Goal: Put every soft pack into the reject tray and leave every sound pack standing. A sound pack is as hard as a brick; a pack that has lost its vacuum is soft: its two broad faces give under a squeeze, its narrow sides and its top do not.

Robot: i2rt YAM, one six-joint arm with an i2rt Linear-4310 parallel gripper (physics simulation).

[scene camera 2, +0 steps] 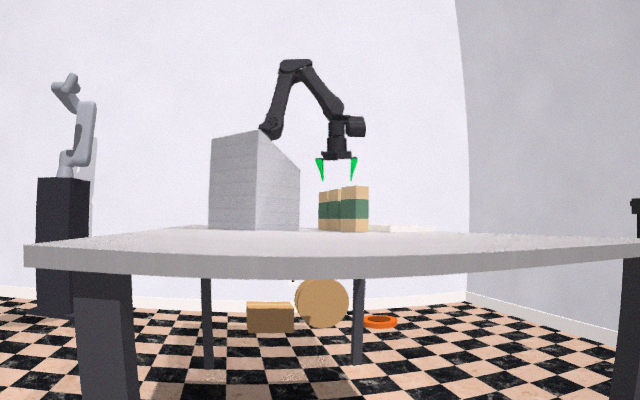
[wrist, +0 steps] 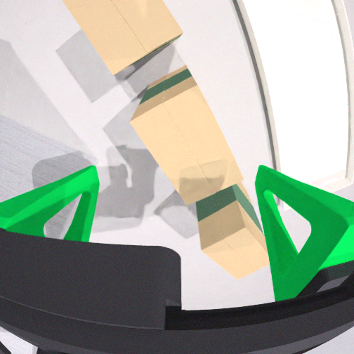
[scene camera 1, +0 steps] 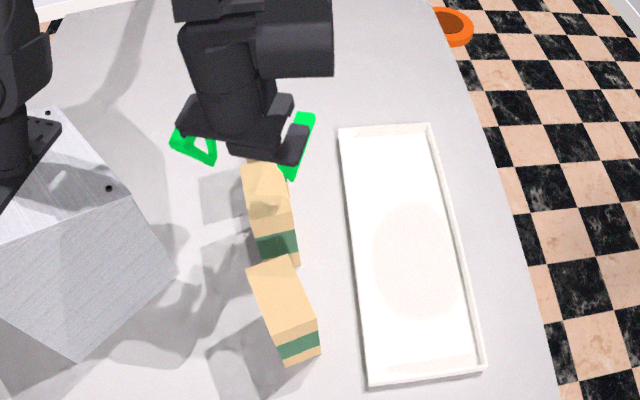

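Where they show: gripper, fingertip midpoint: (scene camera 2: 336, 181) (scene camera 1: 252, 169); arm's base, origin of the base link: (scene camera 2: 255, 154) (scene camera 1: 4, 167).
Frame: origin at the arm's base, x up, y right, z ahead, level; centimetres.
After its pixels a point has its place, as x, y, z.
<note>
Three tan packs with green bands stand upright in a slightly curved row. The front pack (scene camera 1: 282, 300) @[-11.3, 8.1, 32.2] (scene camera 2: 355, 209) @[-17.8, 12.0, 31.4] (wrist: 125, 32) stands apart from the middle pack (scene camera 1: 270, 215) @[-10.7, -1.8, 29.9] (scene camera 2: 334, 210) @[-17.8, -3.5, 26.8] (wrist: 187, 140). The far pack (scene camera 2: 323, 211) @[-17.9, -14.7, 24.0] (wrist: 235, 250) is mostly hidden by the gripper in scene camera 1. Whether any pack is soft does not show. My gripper (scene camera 1: 252, 172) @[-7.7, -5.9, 27.7] (scene camera 2: 337, 180) @[-7.7, -5.9, 27.7] (wrist: 176, 173) is open and empty, a little above the pack tops, around the far and middle end of the row. The white reject tray (scene camera 1: 400, 170) @[-24.3, -19.0, 46.1] (scene camera 2: 410, 228) @[-23.4, 13.1, 48.5] (wrist: 310, 100) holds no pack.
The tray lies beside the row, on the side away from the grey metal block (scene camera 1: 85, 280) @[-11.3, 7.9, 8.6] (scene camera 2: 235, 185) @[-11.3, 9.7, -4.9] that bears the arm. The table edge (scene camera 2: 320, 267) @[-25.6, 97.5, 14.9] runs beyond the tray. An orange ring (scene camera 1: 467, 34) (scene camera 2: 380, 325) lies on the checkered floor.
</note>
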